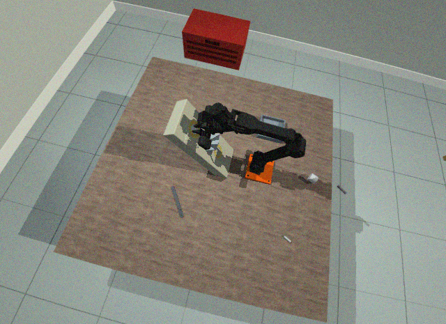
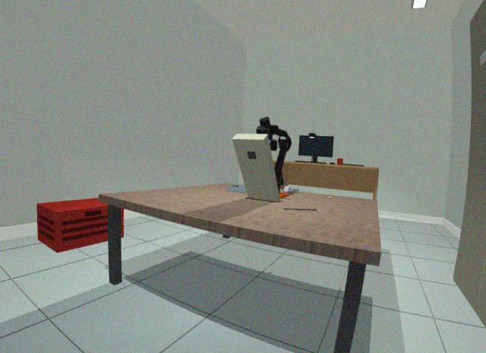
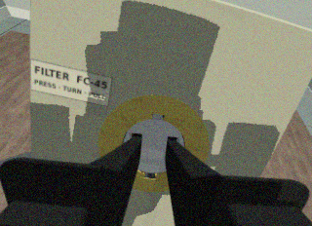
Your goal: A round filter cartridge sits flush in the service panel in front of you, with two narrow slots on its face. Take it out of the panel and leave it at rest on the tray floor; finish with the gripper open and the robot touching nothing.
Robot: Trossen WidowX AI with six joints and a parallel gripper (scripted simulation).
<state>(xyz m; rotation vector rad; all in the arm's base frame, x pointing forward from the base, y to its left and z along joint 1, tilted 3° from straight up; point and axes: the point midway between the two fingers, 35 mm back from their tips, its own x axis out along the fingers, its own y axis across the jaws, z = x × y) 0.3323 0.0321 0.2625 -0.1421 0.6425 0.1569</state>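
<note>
Right now my gripper tip is 1 cm short of the round grey filter cartridge and 1 cm above it. From my gripper tip the other things lie so: small pale shelf 9 cm behind, 1 cm to the right, 10 cm below; grey tray 37 cm behind, 32 cm to the right, 27 cm below; small pin 60 cm behind, 26 cm to the left, 27 cm below.
</note>
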